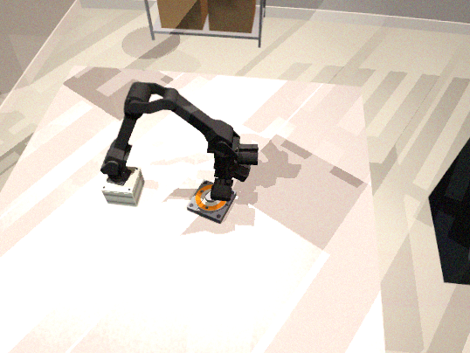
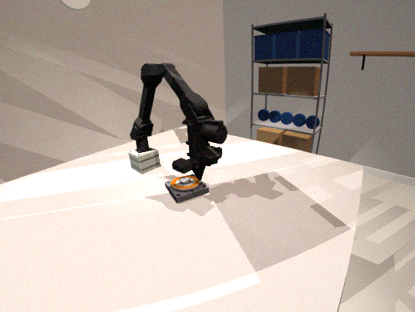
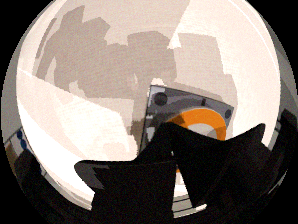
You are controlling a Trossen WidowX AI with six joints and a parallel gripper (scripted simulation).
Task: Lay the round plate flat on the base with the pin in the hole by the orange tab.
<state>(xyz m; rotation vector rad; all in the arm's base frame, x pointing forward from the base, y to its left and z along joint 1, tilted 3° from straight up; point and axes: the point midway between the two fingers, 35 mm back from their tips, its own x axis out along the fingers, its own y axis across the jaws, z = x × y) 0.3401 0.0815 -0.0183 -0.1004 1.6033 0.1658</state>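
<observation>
My gripper tip is 20 mm past the round plate, 30 mm to the left of it and 10 mm above it.
</observation>
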